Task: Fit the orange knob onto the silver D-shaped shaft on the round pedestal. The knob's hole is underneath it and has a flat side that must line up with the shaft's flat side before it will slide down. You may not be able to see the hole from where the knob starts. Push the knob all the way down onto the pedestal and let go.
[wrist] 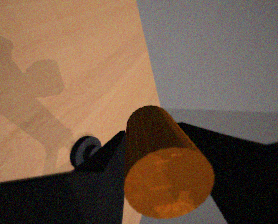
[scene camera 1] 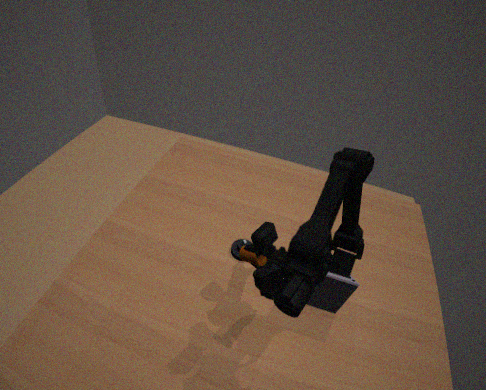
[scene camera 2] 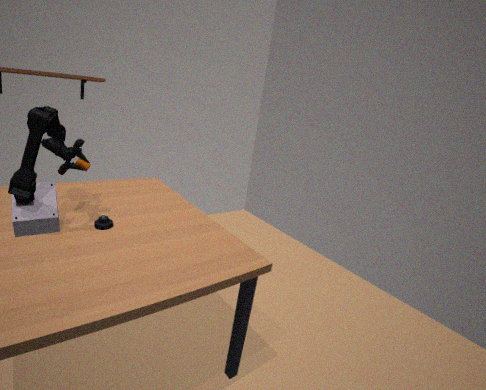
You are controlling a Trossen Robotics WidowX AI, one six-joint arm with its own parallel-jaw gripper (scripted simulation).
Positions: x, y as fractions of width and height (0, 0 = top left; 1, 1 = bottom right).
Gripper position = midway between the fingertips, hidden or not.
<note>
The gripper (scene camera 1: 0.51, 0.65) holds an orange knob (wrist: 0.59, 0.76).
The gripper shows as well in the wrist view (wrist: 0.54, 0.59).
</note>
